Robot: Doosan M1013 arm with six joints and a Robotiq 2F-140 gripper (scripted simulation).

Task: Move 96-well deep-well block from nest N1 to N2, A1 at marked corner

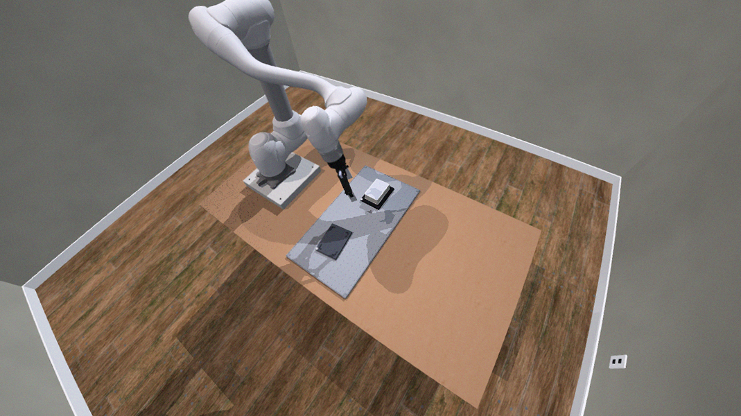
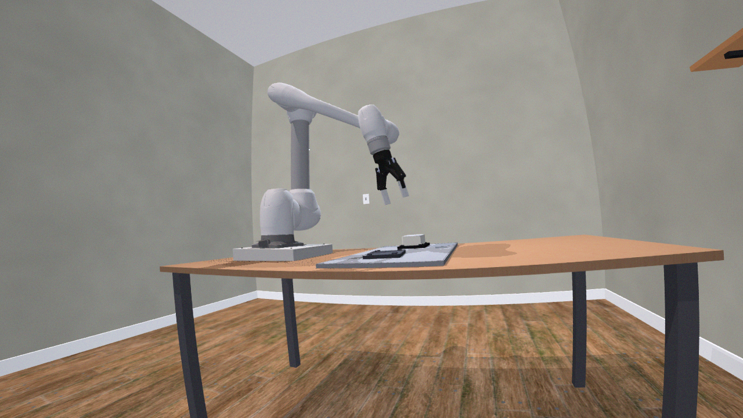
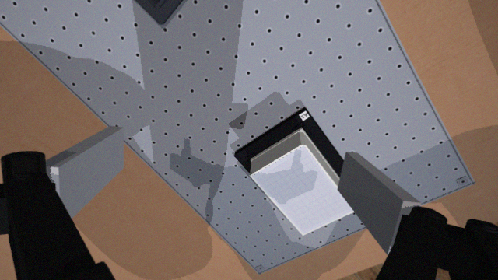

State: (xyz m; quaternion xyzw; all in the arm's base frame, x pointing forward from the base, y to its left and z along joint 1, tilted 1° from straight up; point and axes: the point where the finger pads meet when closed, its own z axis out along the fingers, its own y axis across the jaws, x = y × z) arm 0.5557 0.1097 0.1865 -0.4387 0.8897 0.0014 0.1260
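Now: hand 10 mm short of the white 96-well deep-well block, 160 mm to the right of it and 180 mm above it. Round my hand: white A1 label 30 mm behind, 70 mm to the left, 200 mm below.
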